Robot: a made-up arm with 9 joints.
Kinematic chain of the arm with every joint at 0, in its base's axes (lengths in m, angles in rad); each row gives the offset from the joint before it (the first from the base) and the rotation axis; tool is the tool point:
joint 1: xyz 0 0 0.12 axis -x
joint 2: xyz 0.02 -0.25 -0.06 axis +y
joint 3: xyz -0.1 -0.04 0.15 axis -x
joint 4: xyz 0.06 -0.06 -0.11 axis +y
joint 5: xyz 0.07 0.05 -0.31 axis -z
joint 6: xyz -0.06 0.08 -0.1 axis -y
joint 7: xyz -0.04 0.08 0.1 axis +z
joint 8: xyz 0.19 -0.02 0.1 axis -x
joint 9: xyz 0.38 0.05 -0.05 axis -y
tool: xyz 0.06 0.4 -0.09
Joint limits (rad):
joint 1: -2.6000..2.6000
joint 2: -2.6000..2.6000
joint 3: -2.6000..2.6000
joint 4: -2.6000..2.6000
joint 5: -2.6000..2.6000
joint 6: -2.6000..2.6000
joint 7: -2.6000..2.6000
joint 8: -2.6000..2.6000
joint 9: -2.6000..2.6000
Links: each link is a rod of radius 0.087 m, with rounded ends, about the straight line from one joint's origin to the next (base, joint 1, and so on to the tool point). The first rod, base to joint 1, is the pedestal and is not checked.
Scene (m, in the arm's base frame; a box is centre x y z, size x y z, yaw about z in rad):
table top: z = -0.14
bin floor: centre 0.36 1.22 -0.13 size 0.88 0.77 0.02 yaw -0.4
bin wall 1: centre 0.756 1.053 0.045 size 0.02 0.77 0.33 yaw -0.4
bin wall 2: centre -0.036 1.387 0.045 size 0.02 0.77 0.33 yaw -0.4
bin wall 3: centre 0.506 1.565 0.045 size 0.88 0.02 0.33 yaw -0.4
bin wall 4: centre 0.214 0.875 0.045 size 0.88 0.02 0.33 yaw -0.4
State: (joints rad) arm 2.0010 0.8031 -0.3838 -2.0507 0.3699 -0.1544 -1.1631 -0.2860 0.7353
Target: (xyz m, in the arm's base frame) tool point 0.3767 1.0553 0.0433
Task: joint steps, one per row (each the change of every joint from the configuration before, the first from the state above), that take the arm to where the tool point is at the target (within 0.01 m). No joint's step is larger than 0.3 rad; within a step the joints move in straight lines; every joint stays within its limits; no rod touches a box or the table.
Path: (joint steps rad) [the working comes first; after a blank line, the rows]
Joints at the target: 1.9118 -0.0219 -1.3073 -2.6000 1.6316 0.9682 -2.6000 -1.3245 0.9759
Straight joint move there: touches bin floor, bin wall 1, bin wall 4, the table top.

1: -0.0837 -0.1117 -0.2739 -0.1099 0.2674 0.2059 -0.2874 0.1896 -0.0119
2: -0.0836 -0.1117 -0.2739 -0.1098 0.2674 0.2059 -0.2874 0.1897 -0.0119
3: -0.0837 -0.1117 -0.2739 -0.1099 0.2674 0.2058 -0.2873 0.1896 -0.0119
4: -0.0837 -0.1118 -0.2740 -0.1098 0.2674 0.2059 -0.2874 0.1896 -0.0119
5: -0.0837 -0.1117 -0.2739 -0.1099 0.2674 0.2059 -0.2874 0.1896 -0.0119
6: 0.0148 -0.0377 0.0454 0.0000 -0.0062 0.0177 0.0010 -0.2801 0.0424
7: 0.0149 -0.0378 0.0453 0.0000 -0.0062 0.0176 0.0009 -0.2801 0.0424
8: 0.0148 -0.0378 0.0454 0.0000 -0.0062 0.0177 0.0010 -0.2800 0.0423
9: 0.0148 -0.0377 0.0454 0.0000 -0.0062 0.0177 0.0010 -0.2801 0.0424
10: 0.0148 -0.0378 0.0453 0.0000 -0.0062 0.0177 0.0010 -0.2801 0.0424
11: 0.0148 -0.0377 0.0454 0.0000 -0.0062 0.0177 0.0009 -0.2801 0.0424
12: 0.0148 -0.0378 0.0453 0.0000 -0.0062 0.0176 0.0010 -0.2801 0.0424
13: 0.2255 -0.0021 0.1286 0.0000 -0.0319 -0.0305 -0.0068 -0.0260 0.0034

